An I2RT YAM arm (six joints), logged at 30 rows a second.
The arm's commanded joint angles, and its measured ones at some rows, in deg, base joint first. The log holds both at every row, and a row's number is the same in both.
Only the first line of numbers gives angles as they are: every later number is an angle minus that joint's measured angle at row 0.
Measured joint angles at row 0:
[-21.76, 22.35, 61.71, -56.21, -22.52, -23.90]
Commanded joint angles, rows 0 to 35:
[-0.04, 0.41, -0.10, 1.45, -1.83, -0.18]
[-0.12, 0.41, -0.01, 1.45, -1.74, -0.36]
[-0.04, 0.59, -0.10, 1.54, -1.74, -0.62]
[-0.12, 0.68, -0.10, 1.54, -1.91, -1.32]
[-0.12, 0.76, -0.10, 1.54, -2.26, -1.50]
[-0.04, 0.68, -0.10, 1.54, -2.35, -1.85]
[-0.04, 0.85, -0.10, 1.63, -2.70, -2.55]
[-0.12, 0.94, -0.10, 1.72, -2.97, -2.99]
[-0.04, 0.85, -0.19, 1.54, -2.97, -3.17]
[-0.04, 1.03, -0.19, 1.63, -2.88, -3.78]
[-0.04, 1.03, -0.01, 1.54, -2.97, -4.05]
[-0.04, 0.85, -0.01, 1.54, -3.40, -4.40]
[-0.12, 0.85, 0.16, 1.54, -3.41, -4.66]
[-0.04, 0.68, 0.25, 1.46, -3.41, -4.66]
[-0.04, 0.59, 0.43, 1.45, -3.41, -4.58]
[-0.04, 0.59, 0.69, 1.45, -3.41, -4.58]
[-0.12, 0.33, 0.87, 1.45, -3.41, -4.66]
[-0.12, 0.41, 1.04, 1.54, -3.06, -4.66]
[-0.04, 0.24, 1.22, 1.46, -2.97, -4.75]
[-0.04, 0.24, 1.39, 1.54, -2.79, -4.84]
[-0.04, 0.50, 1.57, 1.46, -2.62, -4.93]
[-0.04, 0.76, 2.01, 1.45, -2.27, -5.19]
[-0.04, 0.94, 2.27, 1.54, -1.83, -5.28]
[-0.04, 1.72, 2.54, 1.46, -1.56, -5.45]
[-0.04, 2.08, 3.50, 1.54, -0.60, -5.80]
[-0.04, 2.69, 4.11, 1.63, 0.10, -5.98]
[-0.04, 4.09, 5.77, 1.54, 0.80, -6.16]
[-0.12, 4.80, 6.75, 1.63, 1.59, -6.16]
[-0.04, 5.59, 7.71, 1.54, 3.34, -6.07]
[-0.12, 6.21, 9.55, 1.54, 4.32, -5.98]
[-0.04, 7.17, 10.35, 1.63, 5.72, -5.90]
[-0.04, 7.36, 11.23, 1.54, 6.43, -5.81]
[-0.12, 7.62, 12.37, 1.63, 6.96, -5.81]
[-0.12, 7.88, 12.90, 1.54, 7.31, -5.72]
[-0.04, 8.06, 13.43, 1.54, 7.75, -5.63]
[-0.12, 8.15, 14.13, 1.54, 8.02, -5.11]
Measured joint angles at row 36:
[0.00, 7.34, 11.24, -0.15, 4.94, -5.36]
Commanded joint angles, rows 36 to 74:
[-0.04, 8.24, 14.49, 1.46, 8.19, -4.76]
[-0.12, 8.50, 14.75, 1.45, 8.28, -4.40]
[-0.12, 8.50, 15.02, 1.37, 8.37, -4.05]
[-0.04, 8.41, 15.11, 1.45, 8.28, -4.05]
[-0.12, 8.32, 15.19, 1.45, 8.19, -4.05]
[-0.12, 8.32, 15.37, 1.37, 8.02, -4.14]
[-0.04, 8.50, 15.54, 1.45, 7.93, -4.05]
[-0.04, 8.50, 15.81, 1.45, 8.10, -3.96]
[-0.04, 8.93, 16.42, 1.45, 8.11, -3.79]
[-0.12, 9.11, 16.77, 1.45, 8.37, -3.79]
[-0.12, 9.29, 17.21, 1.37, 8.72, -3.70]
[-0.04, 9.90, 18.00, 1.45, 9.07, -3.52]
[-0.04, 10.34, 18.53, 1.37, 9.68, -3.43]
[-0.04, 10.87, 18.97, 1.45, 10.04, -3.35]
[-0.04, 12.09, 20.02, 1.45, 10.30, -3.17]
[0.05, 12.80, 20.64, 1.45, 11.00, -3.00]
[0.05, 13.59, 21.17, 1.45, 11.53, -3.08]
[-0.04, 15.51, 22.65, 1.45, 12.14, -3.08]
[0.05, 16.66, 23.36, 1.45, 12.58, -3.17]
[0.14, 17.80, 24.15, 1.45, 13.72, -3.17]
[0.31, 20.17, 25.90, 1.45, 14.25, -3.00]
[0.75, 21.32, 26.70, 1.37, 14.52, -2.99]
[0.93, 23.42, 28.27, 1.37, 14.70, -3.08]
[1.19, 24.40, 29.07, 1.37, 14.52, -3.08]
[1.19, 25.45, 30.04, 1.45, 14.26, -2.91]
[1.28, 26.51, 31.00, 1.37, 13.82, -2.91]
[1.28, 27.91, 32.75, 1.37, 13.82, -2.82]
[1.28, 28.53, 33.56, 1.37, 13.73, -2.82]
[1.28, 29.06, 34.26, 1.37, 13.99, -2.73]
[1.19, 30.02, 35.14, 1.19, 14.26, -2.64]
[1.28, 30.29, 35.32, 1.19, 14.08, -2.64]
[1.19, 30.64, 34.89, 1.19, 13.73, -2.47]
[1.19, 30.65, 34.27, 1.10, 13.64, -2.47]
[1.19, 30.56, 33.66, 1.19, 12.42, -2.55]
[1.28, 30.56, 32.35, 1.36, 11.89, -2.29]
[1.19, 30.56, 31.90, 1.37, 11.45, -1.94]
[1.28, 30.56, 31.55, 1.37, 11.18, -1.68]
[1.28, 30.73, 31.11, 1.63, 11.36, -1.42]
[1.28, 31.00, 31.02, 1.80, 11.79, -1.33]
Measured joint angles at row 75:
[1.03, 31.04, 31.74, -0.41, 12.28, -2.75]
